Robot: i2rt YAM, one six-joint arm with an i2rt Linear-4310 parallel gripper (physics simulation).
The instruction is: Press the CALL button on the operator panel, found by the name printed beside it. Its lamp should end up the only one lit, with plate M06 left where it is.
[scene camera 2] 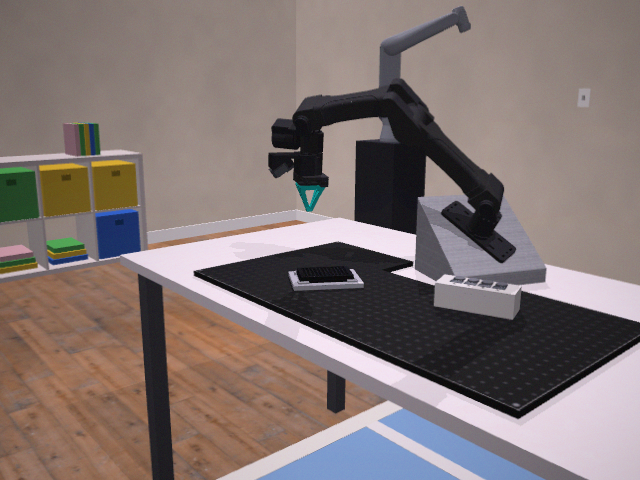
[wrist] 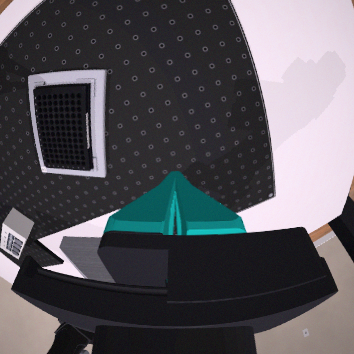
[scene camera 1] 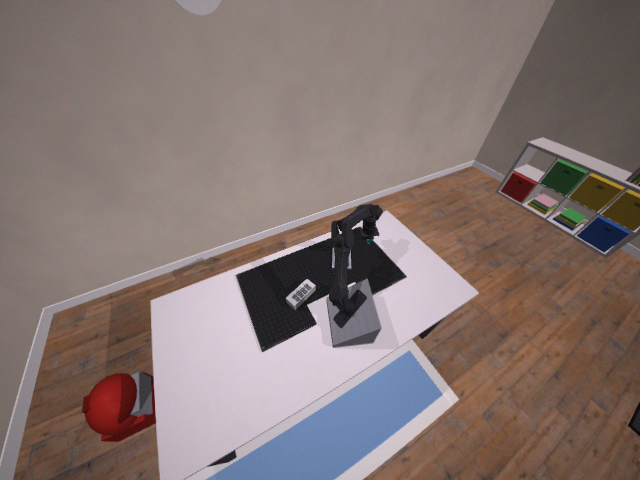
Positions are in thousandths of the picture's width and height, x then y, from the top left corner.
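There's a white operator panel (scene camera 2: 788, 630) here, and a black plate (scene camera 2: 516, 570), which you'd also find in the wrist view (wrist: 177, 315). As for my gripper (scene camera 2: 484, 441), that's visible too, and the wrist view has it as well (wrist: 493, 504).
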